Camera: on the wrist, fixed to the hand. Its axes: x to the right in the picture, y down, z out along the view.
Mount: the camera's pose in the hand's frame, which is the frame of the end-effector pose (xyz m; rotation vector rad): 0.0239 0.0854 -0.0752 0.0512 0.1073 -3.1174
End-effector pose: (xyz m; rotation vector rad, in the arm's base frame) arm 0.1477 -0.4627 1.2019 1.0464 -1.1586 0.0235
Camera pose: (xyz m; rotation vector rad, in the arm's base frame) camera 0.1703 -0.3755 1.2754 1.6609 1.5125 -2.1136
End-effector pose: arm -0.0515 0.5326 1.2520 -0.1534 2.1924 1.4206
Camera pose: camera -0.1302 0.5088 1.3342 -1.9902 -0.0730 -0.6497
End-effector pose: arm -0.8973 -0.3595 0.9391 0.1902 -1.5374 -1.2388
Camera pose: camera -0.8069 -0.3824 1.0086 -1.6383 -0.2019 1.3064
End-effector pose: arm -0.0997 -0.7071 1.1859 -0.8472 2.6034 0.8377
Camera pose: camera -0.1765 -0.7068 1.2732 -2.4606 -0.7387 -0.4333
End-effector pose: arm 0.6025 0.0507 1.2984 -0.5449 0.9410 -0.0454
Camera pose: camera 0.5417 0.0862 1.2059 1.3477 0.6966 2.6976
